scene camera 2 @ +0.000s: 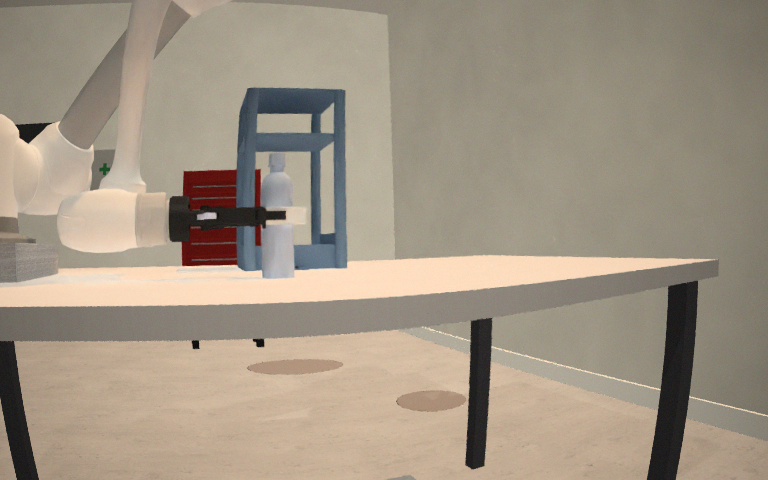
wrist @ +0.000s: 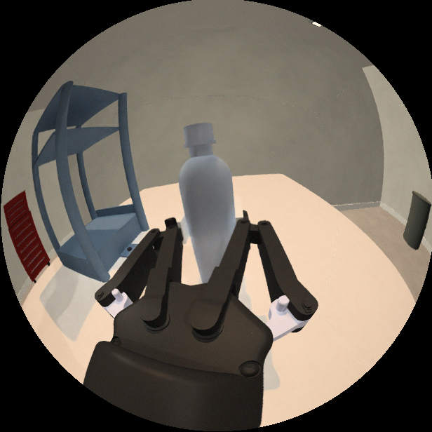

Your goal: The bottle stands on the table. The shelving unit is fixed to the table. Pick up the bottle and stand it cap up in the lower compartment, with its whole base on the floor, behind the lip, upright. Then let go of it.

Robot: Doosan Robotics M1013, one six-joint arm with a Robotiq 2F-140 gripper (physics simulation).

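Frame: origin at the arm's base, x left, y back, z up, level; centimetres.
Seen in the pictures: gripper, fingertip midpoint: [scene camera 2: 301, 216].
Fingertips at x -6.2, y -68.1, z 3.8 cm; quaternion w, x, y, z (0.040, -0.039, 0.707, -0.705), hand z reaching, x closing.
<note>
Pixels of each thing's middle, then the offset from my fingertips to it. "*": a spot on its surface instead. Level surfaces: height alone.
- pale blue-grey bottle, body centre: [scene camera 2: 276, 215] dx -0.5, dy +4.2, dz +0.3 cm
- table, its level: dz -9.9 cm
- blue shelving unit, surface spot: [scene camera 2: 340, 181] * dx +22.4, dy -11.0, dz +8.4 cm
The pale blue-grey bottle [scene camera 2: 277, 249] [wrist: 206, 185] stands upright, cap up, with its base on the table [scene camera 2: 509, 283] [wrist: 310, 240]. My gripper [scene camera 2: 286, 215] [wrist: 214, 207] reaches it level from the robot's side and is shut on the bottle at about mid-height, with a pale pad against each side. The blue shelving unit [scene camera 2: 340, 181] [wrist: 62, 150] stands on the table, behind the bottle in the scene view and to the left in the wrist view. Its lower compartment shows a floor with a raised lip. The bottle's base is hidden by the gripper in the wrist view.
The unit's posts and its middle shelf frame the lower compartment. A red drawer cabinet [scene camera 2: 212, 236] [wrist: 25, 235] stands beyond the table. A dark bin [wrist: 416, 220] stands on the room floor at the far right of the wrist view.
</note>
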